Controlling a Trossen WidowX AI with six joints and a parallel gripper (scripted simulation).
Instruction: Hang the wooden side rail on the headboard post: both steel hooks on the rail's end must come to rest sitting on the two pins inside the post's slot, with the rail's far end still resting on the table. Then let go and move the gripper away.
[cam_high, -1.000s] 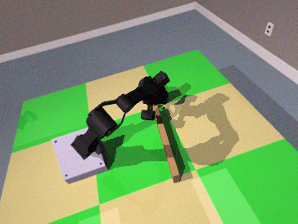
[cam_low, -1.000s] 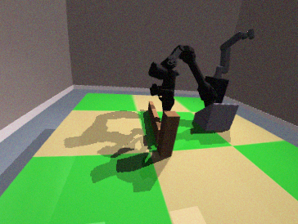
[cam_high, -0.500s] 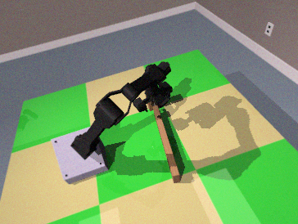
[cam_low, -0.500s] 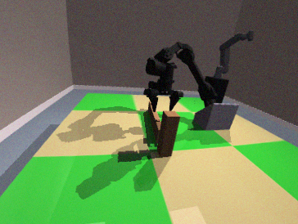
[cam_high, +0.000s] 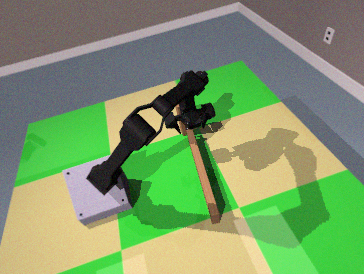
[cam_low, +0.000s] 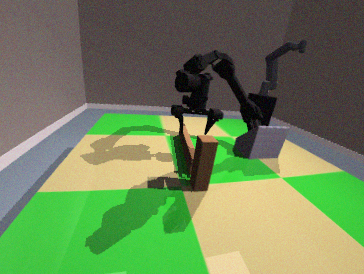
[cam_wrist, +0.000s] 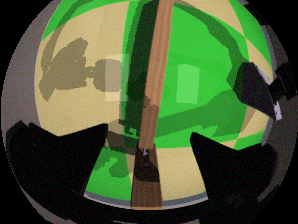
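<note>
Now: the headboard post 10 mm ahead of my gripper tip, 130 mm to the left of it and 50 mm below it.
</note>
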